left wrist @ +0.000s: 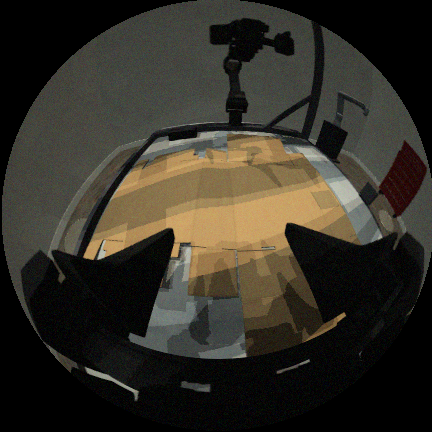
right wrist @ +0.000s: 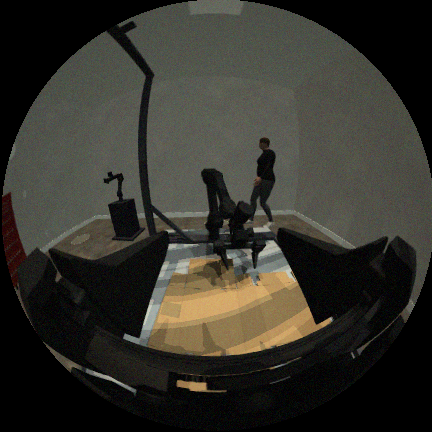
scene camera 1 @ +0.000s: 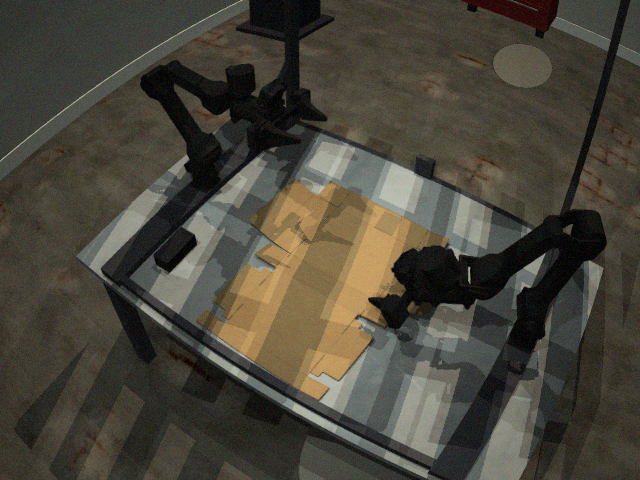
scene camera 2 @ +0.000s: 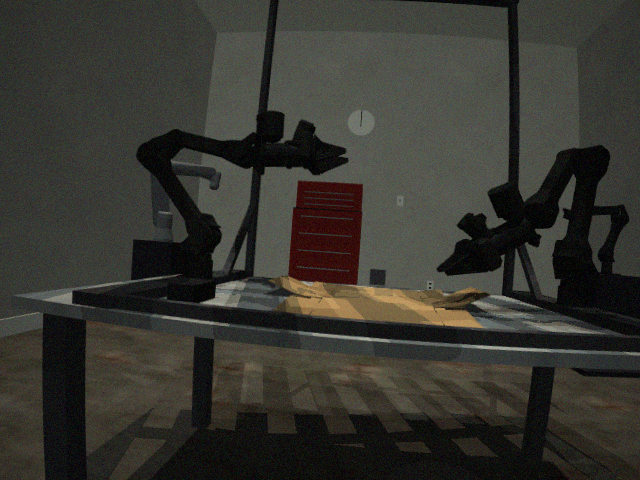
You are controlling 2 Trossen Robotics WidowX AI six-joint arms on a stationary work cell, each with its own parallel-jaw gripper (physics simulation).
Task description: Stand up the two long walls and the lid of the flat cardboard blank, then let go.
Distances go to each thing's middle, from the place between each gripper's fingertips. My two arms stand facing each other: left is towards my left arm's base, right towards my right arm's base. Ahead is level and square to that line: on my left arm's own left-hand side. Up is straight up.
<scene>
The black block [scene camera 1: 169, 255] is 220 mm ahead of my right hand, 260 mm to the right of it and 320 mm below it.
Right now my left hand is 480 mm to the left of the black block, 140 mm short of it and 60 mm above it.
</scene>
